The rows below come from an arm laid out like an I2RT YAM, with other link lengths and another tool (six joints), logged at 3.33 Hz.
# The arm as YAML. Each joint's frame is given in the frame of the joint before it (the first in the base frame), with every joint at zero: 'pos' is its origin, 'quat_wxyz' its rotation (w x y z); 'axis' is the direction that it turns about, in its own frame. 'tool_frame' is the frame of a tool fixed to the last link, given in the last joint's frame.
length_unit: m
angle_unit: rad
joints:
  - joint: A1
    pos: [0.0, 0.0, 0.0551]
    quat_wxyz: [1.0, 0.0, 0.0, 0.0]
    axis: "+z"
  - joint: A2
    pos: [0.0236, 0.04, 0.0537]
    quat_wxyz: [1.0, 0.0, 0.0, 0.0]
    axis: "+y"
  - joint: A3
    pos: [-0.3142, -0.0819, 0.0]
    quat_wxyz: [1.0, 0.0, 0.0, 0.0]
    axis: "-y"
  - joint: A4
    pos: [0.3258, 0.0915, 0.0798]
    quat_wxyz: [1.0, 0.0, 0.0, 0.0]
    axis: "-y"
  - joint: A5
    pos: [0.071, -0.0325, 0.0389]
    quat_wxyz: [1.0, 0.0, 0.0, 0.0]
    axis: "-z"
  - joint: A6
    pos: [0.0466, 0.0, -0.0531]
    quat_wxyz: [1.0, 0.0, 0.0, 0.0]
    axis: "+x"
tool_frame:
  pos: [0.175, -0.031, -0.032]
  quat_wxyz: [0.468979, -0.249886, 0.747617, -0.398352]
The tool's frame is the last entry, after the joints.
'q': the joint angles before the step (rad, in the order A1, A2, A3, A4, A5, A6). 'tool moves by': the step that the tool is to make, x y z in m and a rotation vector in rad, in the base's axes. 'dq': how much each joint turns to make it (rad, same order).
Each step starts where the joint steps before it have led.
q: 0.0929, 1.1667, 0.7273, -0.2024, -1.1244, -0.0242
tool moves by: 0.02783, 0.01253, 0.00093, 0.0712, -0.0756, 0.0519
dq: 0.0000, 0.1157, 0.0000, 0.2572, -0.0782, 0.0648
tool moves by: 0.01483, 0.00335, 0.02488, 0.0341, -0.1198, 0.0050
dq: -0.0004, -0.0004, 0.0000, 0.1717, -0.0142, 0.0530
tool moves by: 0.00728, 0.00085, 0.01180, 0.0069, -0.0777, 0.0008
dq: 0.0004, 0.0000, 0.0001, 0.0768, -0.0003, -0.0012
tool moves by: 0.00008, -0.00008, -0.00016, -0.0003, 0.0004, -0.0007
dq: 0.0000, 0.0000, -0.0001, -0.0006, 0.0007, -0.0002
